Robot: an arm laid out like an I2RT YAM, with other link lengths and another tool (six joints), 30 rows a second.
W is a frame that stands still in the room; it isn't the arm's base.
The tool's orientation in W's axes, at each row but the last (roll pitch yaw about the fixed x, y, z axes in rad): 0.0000 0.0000 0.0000; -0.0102 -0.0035 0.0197; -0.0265 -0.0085 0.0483; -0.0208 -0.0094 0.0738; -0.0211 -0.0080 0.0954; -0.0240 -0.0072 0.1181
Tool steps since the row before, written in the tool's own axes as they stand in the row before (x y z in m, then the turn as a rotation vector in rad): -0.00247 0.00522 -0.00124 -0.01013 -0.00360 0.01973; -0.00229 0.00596 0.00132 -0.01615 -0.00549 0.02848; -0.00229 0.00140 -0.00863 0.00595 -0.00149 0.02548; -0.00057 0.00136 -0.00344 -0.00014 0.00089 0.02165; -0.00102 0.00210 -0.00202 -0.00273 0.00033 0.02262; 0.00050 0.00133 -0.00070 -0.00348 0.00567 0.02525
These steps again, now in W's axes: -0.00247 0.00522 -0.00124 -0.01013 -0.00360 0.01973; -0.00241 0.00593 0.00125 -0.01614 -0.00552 0.02848; -0.00227 0.00106 -0.00868 0.00577 -0.00054 0.02556; -0.00063 0.00125 -0.00347 -0.00044 0.00131 0.02162; -0.00119 0.00195 -0.00207 -0.00297 0.00053 0.02259; 0.00035 0.00136 -0.00073 -0.00437 0.00580 0.02508
